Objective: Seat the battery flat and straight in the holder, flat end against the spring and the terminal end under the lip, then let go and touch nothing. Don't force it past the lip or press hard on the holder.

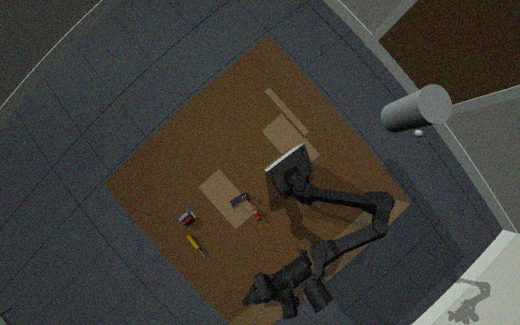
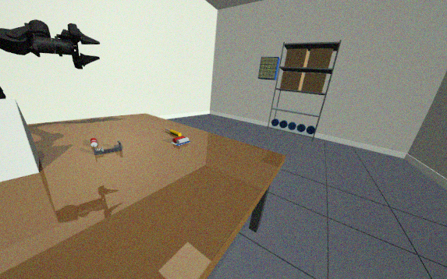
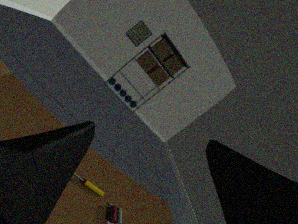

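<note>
Now: the battery 40 cm below my gripper tip, 11 cm to the right of it and 8 cm behind it. Also, from my gripper tip: yellow screwdriver: 40 cm below, 30 cm ahead, 12 cm to the right.
</note>
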